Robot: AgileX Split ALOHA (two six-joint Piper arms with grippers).
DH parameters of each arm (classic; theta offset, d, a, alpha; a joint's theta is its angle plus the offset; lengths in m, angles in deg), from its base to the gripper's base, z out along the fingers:
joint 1: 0 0.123 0 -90
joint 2: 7.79 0 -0.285 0
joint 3: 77.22 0 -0.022 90
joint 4: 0 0.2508 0 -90
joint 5: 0 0 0.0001 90
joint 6: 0 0.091 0 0
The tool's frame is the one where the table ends.
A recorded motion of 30 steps. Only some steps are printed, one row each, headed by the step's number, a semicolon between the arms.
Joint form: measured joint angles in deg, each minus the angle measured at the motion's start. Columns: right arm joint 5, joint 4, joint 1, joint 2, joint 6, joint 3; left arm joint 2, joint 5, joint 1, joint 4, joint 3, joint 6.
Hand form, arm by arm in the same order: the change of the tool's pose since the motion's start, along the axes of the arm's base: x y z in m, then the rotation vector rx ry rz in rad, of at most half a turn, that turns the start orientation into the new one. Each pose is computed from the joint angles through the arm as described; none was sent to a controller.
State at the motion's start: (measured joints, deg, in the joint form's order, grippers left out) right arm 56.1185 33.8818 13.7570 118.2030 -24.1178 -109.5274; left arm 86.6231 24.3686 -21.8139 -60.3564 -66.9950 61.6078
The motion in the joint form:
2: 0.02 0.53 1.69 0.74 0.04 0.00; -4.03 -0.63 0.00 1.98 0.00 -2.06
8: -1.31 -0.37 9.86 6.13 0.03 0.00; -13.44 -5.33 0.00 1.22 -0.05 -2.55
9: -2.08 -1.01 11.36 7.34 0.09 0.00; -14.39 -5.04 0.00 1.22 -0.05 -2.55
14: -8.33 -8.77 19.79 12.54 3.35 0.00; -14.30 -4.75 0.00 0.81 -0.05 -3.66
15: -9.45 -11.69 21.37 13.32 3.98 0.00; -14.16 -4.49 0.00 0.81 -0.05 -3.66
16: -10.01 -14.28 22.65 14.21 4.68 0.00; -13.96 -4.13 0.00 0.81 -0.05 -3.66
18: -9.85 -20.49 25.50 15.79 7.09 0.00; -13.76 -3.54 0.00 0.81 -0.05 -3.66
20: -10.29 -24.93 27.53 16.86 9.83 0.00; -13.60 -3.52 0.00 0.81 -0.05 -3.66
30: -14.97 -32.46 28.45 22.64 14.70 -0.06; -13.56 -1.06 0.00 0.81 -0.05 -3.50
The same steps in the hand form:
2: -0.0027 0.0141 -0.0056 0.0059 0.0155 0.0285; -0.0132 0.0069 0.0231 -0.0185 -0.0608 0.0161
8: -0.0162 0.0795 -0.0503 -0.0355 0.0812 0.1597; -0.0470 0.0265 0.0783 -0.1068 -0.2459 0.0908
9: -0.0188 0.0910 -0.0606 -0.0510 0.0866 0.1794; -0.0516 0.0280 0.0829 -0.1131 -0.2583 0.0865
14: -0.0397 0.1496 -0.1065 -0.1693 0.0512 0.2546; -0.0515 0.0274 0.0824 -0.1323 -0.2390 0.0891
15: -0.0444 0.1588 -0.1140 -0.2107 0.0272 0.2768; -0.0511 0.0269 0.0815 -0.1308 -0.2344 0.0853
16: -0.0487 0.1660 -0.1225 -0.2498 0.0153 0.2970; -0.0506 0.0262 0.0803 -0.1287 -0.2280 0.0800
18: -0.0605 0.1801 -0.1384 -0.3433 0.0020 0.3421; -0.0503 0.0252 0.0788 -0.1262 -0.2194 0.0714
20: -0.0685 0.1901 -0.1485 -0.3991 -0.0128 0.3561; -0.0495 0.0249 0.0780 -0.1251 -0.2166 0.0711
30: -0.0634 0.1940 -0.1975 -0.4885 -0.0359 0.3326; -0.0519 0.0225 0.0760 -0.1186 -0.1953 0.0339

